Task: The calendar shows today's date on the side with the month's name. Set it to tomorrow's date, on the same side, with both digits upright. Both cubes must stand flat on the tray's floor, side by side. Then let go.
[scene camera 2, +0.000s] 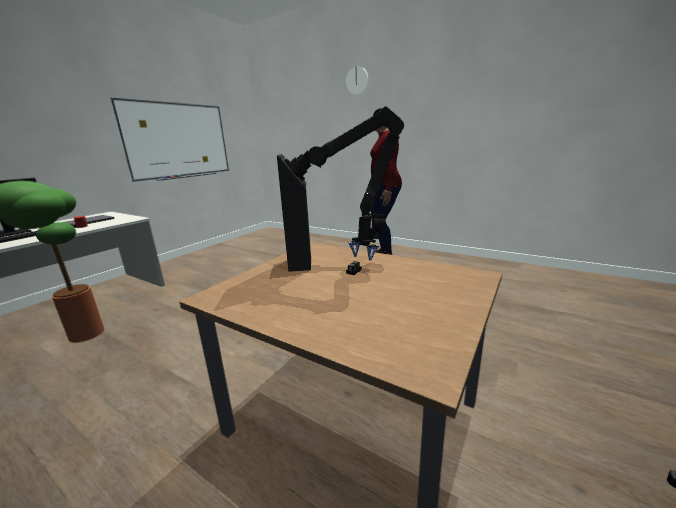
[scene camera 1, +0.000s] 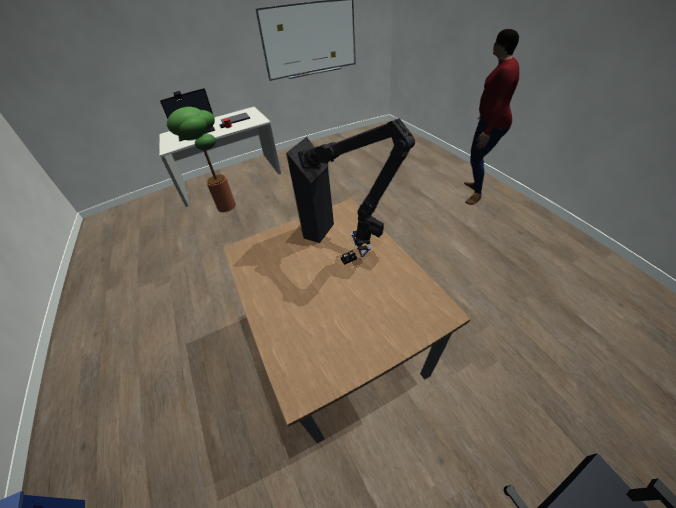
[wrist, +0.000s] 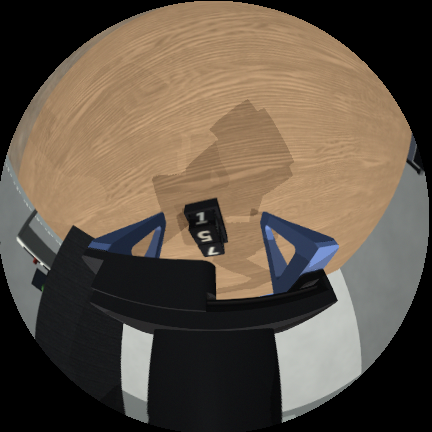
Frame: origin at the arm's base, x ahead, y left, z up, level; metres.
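Seen in the pictures: gripper, fingertip midpoint: [scene camera 2: 362, 258] [scene camera 1: 359, 251] [wrist: 212, 216]; arm's base at its link origin: [scene camera 2: 293, 171] [scene camera 1: 309, 160].
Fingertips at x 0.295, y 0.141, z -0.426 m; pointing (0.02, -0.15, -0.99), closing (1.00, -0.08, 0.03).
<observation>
Offsets run from my fingertips to a thing's top centre. "spot": to the spot under its first point. Level surfaces: height alone.
The small black calendar {0.007 m back, 0.075 m right, 0.010 m down} [scene camera 1: 348, 257] [scene camera 2: 353, 267] stands on the table beneath the gripper. In the wrist view two black cubes sit side by side in its tray {spot: 0.013 m ahead, 0.071 m right, 0.036 m down} [wrist: 224, 233]. The top of one cube {0.013 m back, 0.040 m right, 0.010 m down} [wrist: 201, 217] reads 1. The top of the other cube [wrist: 204, 235] shows a 5 that looks turned over, and a partly visible 7 is on its side nearest the gripper's body. My gripper [scene camera 1: 359, 248] [scene camera 2: 363, 257] [wrist: 212, 216] is open, above the calendar, with one blue finger to each side of it in the wrist view. The month's name and the front digits cannot be made out.
The arm's black pedestal [scene camera 1: 312, 202] [scene camera 2: 295, 223] stands on the wooden table {0.052 m down} [scene camera 1: 349, 327] [scene camera 2: 382, 322] beside the calendar. A person [scene camera 1: 498, 98] [scene camera 2: 386, 163] stands on the floor beyond the table. A white desk [scene camera 1: 262, 116] and a potted plant [scene camera 1: 221, 193] are farther back.
</observation>
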